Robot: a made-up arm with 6 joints.
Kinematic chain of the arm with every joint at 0, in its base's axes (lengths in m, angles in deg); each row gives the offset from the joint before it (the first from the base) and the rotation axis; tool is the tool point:
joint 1: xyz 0 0 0.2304 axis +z
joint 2: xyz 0 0.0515 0 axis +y
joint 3: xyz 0 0 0.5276 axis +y
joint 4: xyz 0 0 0.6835 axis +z
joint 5: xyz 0 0 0 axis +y
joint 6: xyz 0 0 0.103 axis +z
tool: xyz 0 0 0
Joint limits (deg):
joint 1: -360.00..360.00
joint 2: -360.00..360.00
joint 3: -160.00..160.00
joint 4: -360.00..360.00
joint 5: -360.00..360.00
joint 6: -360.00..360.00
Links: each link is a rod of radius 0.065 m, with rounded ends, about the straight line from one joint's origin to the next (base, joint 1, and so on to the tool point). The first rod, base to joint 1, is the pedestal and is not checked.
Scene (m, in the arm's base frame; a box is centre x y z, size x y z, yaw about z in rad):
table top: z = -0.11
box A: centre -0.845 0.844 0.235 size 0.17 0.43 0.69 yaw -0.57
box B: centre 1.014 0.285 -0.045 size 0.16 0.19 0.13 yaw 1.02
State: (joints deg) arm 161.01 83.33 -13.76 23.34 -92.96 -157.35
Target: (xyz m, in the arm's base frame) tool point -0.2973 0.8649 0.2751
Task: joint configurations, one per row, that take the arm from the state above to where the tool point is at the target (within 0.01 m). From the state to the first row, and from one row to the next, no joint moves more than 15 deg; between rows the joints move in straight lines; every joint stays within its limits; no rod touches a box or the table.
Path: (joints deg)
1: 157.36 69.82 -3.29 23.86 -97.13 -157.36
2: 153.72 56.30 7.18 24.39 -101.29 -157.36
3: 150.07 42.79 17.65 24.91 -105.46 -157.37
4: 146.42 29.27 28.12 25.44 -109.63 -157.37
5: 142.78 15.76 38.59 25.96 -113.80 -157.38
6: 139.13 2.24 49.07 26.49 -117.96 -157.38
7: 129.07 16.61 60.08 29.89 -119.84 -157.37
8: 119.01 30.97 71.09 33.29 -121.72 -157.36
9: 108.96 45.34 82.10 36.69 -123.59 -157.35

